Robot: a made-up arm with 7 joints.
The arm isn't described. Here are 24 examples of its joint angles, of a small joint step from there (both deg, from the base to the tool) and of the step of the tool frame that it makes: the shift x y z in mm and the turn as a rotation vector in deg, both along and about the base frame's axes.
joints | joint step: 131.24 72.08 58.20 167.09 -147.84 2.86 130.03 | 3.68 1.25 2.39 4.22 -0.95 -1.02 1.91
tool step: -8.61 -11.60 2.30 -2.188 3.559 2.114
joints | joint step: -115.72 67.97 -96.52 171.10 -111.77 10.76 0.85 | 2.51 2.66 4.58 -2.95 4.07 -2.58 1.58
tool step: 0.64 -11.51 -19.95 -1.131 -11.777 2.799
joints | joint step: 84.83 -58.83 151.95 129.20 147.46 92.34 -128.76 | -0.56 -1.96 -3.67 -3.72 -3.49 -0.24 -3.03
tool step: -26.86 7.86 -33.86 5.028 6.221 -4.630
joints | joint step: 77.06 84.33 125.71 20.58 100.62 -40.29 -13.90 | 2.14 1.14 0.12 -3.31 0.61 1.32 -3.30
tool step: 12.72 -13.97 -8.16 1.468 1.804 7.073
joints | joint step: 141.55 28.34 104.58 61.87 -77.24 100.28 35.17 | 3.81 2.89 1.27 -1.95 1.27 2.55 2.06
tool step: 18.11 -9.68 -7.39 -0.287 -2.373 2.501
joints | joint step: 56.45 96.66 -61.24 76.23 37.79 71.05 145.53 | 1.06 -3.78 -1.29 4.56 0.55 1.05 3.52
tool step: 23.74 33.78 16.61 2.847 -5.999 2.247
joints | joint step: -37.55 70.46 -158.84 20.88 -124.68 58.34 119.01 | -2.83 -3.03 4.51 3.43 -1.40 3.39 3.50
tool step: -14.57 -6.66 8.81 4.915 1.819 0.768
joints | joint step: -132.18 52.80 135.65 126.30 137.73 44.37 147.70 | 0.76 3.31 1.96 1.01 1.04 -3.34 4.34
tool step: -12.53 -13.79 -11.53 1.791 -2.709 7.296
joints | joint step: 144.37 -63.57 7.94 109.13 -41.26 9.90 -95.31 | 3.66 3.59 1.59 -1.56 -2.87 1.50 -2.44
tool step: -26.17 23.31 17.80 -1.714 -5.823 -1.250
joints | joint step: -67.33 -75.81 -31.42 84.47 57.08 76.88 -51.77 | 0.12 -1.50 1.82 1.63 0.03 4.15 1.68
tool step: 6.85 16.98 1.61 -1.557 3.576 2.600
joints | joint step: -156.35 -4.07 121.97 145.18 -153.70 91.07 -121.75 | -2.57 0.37 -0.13 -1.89 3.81 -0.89 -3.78
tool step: 2.48 -18.97 -1.78 6.558 0.613 -1.699
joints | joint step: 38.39 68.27 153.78 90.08 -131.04 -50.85 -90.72 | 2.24 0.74 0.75 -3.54 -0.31 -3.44 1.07
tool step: -7.72 -5.61 -7.52 4.208 -2.865 6.198
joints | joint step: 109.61 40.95 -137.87 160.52 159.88 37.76 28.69 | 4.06 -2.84 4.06 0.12 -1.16 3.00 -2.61
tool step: -10.40 -18.00 9.34 0.273 -0.949 6.034
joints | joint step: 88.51 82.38 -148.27 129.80 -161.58 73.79 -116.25 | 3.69 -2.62 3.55 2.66 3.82 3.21 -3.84
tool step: -31.69 9.00 4.26 1.819 0.899 10.641
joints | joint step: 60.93 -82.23 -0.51 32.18 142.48 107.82 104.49 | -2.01 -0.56 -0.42 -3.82 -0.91 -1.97 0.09
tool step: 7.35 11.21 -12.65 -4.224 2.452 -3.414
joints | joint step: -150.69 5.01 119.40 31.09 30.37 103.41 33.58 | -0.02 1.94 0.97 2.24 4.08 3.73 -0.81
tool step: 6.78 0.84 13.69 5.199 -3.537 -0.978
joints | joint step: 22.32 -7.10 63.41 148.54 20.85 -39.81 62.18 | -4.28 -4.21 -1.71 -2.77 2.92 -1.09 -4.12
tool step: -23.48 5.42 -3.71 -0.473 -1.120 -7.916
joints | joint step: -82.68 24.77 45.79 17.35 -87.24 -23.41 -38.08 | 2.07 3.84 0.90 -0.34 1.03 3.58 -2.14
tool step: 1.45 14.48 -8.04 0.695 1.941 3.821
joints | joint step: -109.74 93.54 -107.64 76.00 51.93 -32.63 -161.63 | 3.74 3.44 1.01 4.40 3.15 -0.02 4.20
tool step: 7.78 -47.63 -21.03 -1.702 -1.207 11.579
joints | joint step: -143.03 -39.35 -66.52 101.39 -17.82 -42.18 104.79 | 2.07 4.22 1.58 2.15 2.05 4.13 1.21
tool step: -25.86 -19.71 20.55 0.344 -2.673 5.357
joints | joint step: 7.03 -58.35 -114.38 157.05 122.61 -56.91 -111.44 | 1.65 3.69 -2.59 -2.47 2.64 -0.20 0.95
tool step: 13.42 -16.74 19.29 0.311 1.245 2.446
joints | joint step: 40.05 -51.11 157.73 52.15 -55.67 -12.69 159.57 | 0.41 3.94 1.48 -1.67 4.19 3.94 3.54
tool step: -4.32 -10.17 13.36 -0.460 1.278 -7.425
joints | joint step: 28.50 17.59 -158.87 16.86 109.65 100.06 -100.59 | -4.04 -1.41 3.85 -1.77 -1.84 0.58 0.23
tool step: 2.70 9.78 -12.76 3.435 -1.746 1.357
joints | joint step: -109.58 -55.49 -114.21 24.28 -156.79 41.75 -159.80 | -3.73 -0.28 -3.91 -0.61 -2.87 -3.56 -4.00
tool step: 20.28 8.84 -10.02 -0.313 -2.471 1.720
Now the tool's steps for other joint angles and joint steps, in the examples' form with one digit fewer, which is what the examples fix.
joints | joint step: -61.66 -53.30 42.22 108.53 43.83 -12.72 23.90 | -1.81 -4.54 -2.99 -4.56 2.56 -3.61 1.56
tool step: -1.9 -0.2 -9.9 1.91 -4.24 -2.18
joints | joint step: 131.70 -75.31 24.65 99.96 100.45 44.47 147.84 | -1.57 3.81 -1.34 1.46 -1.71 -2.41 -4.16
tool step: -10.0 17.1 17.1 -1.68 4.08 -5.11
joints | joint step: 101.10 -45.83 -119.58 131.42 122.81 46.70 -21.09 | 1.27 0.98 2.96 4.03 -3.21 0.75 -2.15
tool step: -2.7 11.7 26.2 -5.99 -3.51 -1.52
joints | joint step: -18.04 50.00 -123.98 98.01 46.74 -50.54 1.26 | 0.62 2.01 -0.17 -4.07 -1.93 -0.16 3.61
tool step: -0.4 -7.0 -10.0 2.40 0.04 0.49
